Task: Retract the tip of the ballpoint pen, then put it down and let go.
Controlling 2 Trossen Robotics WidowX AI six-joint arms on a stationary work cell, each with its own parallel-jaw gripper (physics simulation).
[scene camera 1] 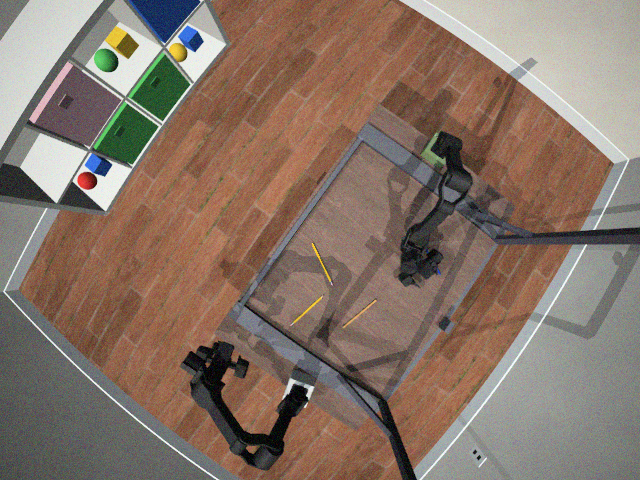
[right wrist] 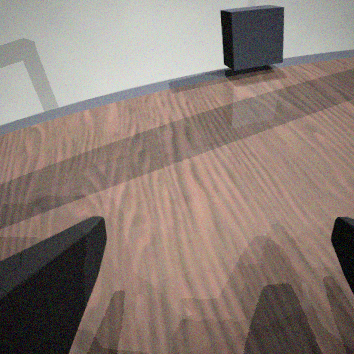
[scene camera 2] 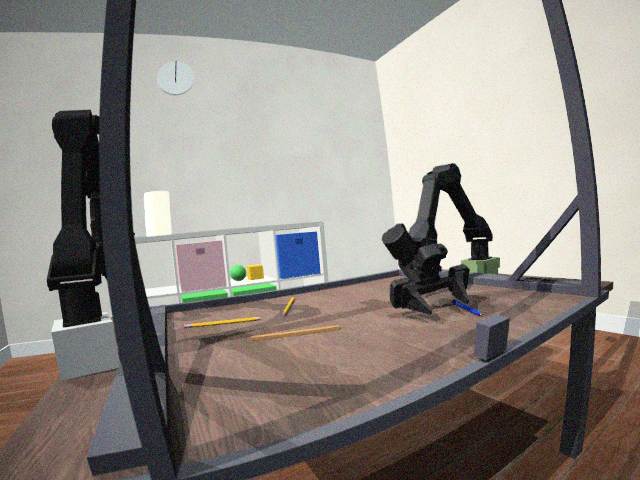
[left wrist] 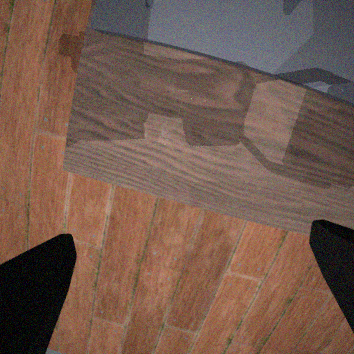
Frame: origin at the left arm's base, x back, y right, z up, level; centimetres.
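Seen in the pictures: left gripper, between the fingertips: (scene camera 2: pixel 106 278) (left wrist: pixel 193 240); right gripper, between the fingertips: (scene camera 1: pixel 428 281) (right wrist: pixel 221 229) (scene camera 2: pixel 450 307); left arm's base, origin of its link: (scene camera 1: pixel 298 393) (scene camera 2: pixel 81 320); right arm's base, origin of its link: (scene camera 1: pixel 440 148) (scene camera 2: pixel 480 258).
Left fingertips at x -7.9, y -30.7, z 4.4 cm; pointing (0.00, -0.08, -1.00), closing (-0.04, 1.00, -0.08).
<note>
Offsets run from my left fingertips to a thing's middle.
A blue ballpoint pen @[dx -60.5, dy +64.3, dz -12.1 cm] (scene camera 1: pixel 438 271) (scene camera 2: pixel 471 310) lies on the wooden table near its right part, partly covered by my right gripper in scene camera 1. The pen does not show in the right wrist view, and its tip is too small to judge. My right gripper (scene camera 1: pixel 427 276) (scene camera 2: pixel 449 306) (right wrist: pixel 221 229) is open and empty, low over the table. In scene camera 2 the pen lies by the fingertip farther to the right, not centred between the fingers. My left gripper (scene camera 1: pixel 217 365) (left wrist: pixel 193 240) is open and empty, off the table's left end; in scene camera 2 a post hides it.
Three pencils lie on the table: one @[dx -43.4, dy +21.9, dz -12.2 cm] (scene camera 1: pixel 322 264) (scene camera 2: pixel 288 305), another @[dx -23.5, dy +22.6, dz -12.2 cm] (scene camera 1: pixel 307 310) (scene camera 2: pixel 222 321) and an orange one @[dx -29.5, dy +43.2, dz -12.2 cm] (scene camera 1: pixel 359 313) (scene camera 2: pixel 295 333). A dark block @[dx -37.2, dy +78.9, dz -9.4 cm] (scene camera 1: pixel 445 323) (scene camera 2: pixel 492 338) (right wrist: pixel 257 37) stands at the table edge. Frame posts (scene camera 2: pixel 116 155) (scene camera 2: pixel 573 129) rise at both ends.
</note>
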